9 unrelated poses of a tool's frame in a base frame.
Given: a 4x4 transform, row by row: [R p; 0 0 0 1], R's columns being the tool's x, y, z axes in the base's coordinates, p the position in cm. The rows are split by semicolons.
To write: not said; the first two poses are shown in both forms.
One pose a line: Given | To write
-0.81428, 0.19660, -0.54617, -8.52; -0.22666, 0.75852, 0.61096, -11.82; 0.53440, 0.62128, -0.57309, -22.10; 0, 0, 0, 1 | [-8.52, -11.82, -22.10, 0.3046, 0.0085, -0.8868, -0.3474]
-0.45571, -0.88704, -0.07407, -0.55; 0.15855, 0.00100, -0.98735, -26.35; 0.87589, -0.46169, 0.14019, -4.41; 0, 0, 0, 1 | [-0.55, -26.35, -4.41, 0.4140, 0.3175, -0.5737, 0.6314]
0.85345, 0.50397, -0.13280, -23.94; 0.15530, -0.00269, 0.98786, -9.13; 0.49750, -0.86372, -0.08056, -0.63; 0, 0, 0, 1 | [-23.94, -9.13, -0.63, 0.6652, -0.6958, -0.2369, -0.1310]
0.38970, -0.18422, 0.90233, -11.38; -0.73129, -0.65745, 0.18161, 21.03; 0.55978, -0.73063, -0.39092, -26.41; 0, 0, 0, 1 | [-11.38, 21.03, -26.41, 0.2921, -0.7807, 0.2932, -0.4682]
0.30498, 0.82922, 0.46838, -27.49; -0.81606, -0.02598, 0.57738, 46.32; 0.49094, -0.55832, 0.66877, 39.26; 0, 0, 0, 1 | [-27.49, 46.32, 39.26, 0.6978, -0.4069, -0.0081, -0.5894]
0.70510, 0.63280, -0.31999, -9.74; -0.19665, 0.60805, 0.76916, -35.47; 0.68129, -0.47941, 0.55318, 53.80; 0, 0, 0, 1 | [-9.74, -35.47, 53.80, 0.8465, -0.3687, -0.2957, -0.2450]
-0.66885, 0.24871, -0.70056, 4.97; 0.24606, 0.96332, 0.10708, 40.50; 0.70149, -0.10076, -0.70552, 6.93; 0, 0, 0, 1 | [4.97, 40.50, 6.93, 0.3837, -0.1354, -0.9135, -0.0017]
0.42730, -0.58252, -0.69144, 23.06; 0.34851, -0.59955, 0.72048, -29.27; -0.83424, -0.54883, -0.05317, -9.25; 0, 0, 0, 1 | [23.06, -29.27, -9.25, 0.4401, -0.7211, 0.0811, 0.5289]
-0.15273, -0.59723, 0.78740, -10.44; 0.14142, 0.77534, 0.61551, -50.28; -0.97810, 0.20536, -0.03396, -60.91; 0, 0, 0, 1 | [-10.44, -50.28, -60.91, 0.6302, -0.1627, 0.7004, 0.2930]
